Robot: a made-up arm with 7 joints. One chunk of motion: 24 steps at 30 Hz.
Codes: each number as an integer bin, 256 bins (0 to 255) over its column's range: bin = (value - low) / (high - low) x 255, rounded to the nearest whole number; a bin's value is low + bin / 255 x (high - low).
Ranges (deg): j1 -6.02..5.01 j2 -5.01..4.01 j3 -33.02..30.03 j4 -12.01..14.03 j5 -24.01..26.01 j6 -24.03..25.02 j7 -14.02..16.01
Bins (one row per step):
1: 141 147 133 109 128 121 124
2: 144 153 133 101 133 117 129
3: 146 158 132 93 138 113 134
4: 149 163 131 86 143 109 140
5: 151 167 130 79 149 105 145
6: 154 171 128 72 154 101 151
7: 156 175 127 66 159 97 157
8: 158 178 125 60 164 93 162
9: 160 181 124 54 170 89 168
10: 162 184 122 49 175 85 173
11: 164 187 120 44 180 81 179
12: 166 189 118 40 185 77 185
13: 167 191 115 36 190 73 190
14: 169 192 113 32 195 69 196
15: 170 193 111 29 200 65 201
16: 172 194 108 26 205 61 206
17: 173 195 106 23 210 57 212
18: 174 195 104 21 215 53 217
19: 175 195 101 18 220 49 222
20: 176 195 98 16 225 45 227
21: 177 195 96 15 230 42 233
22: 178 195 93 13 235 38 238
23: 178 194 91 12 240 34 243
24: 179 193 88 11 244 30 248
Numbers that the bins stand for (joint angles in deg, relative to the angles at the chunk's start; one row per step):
1: 0.08 0.19 -0.14 -0.88 1.10 -0.76 0.58
2: 0.21 0.40 -0.14 -1.70 2.08 -1.52 1.17
3: 0.30 0.58 -0.38 -2.51 3.06 -2.29 1.76
4: 0.42 0.76 -0.63 -3.23 4.04 -3.06 2.47
5: 0.51 0.90 -0.88 -3.94 5.22 -3.83 3.06
6: 0.64 1.04 -1.37 -4.66 6.20 -4.60 3.76
7: 0.73 1.18 -1.62 -5.27 7.18 -5.37 4.47
8: 0.81 1.29 -2.11 -5.88 8.16 -6.14 5.06
9: 0.90 1.39 -2.36 -6.50 9.34 -6.91 5.76
10: 0.99 1.50 -2.85 -7.01 10.32 -7.68 6.35
11: 1.07 1.60 -3.35 -7.52 11.30 -8.45 7.06
12: 1.16 1.68 -3.84 -7.93 12.28 -9.22 7.77
13: 1.20 1.75 -4.59 -8.33 13.26 -9.99 8.36
14: 1.29 1.78 -5.08 -8.74 14.24 -10.76 9.06
15: 1.33 1.82 -5.57 -9.05 15.22 -11.53 9.65
16: 1.42 1.85 -6.32 -9.35 16.20 -12.30 10.24
17: 1.46 1.89 -6.81 -9.66 17.18 -13.07 10.95
18: 1.51 1.89 -7.31 -9.87 18.16 -13.84 11.53
19: 1.55 1.89 -8.05 -10.17 19.14 -14.60 12.12
20: 1.59 1.89 -8.79 -10.38 20.13 -15.37 12.71
21: 1.64 1.89 -9.28 -10.48 21.11 -15.95 13.42
22: 1.68 1.89 -10.03 -10.68 22.09 -16.72 14.01
23: 1.68 1.85 -10.52 -10.78 23.07 -17.49 14.60
24: 1.72 1.82 -11.26 -10.89 23.85 -18.26 15.19

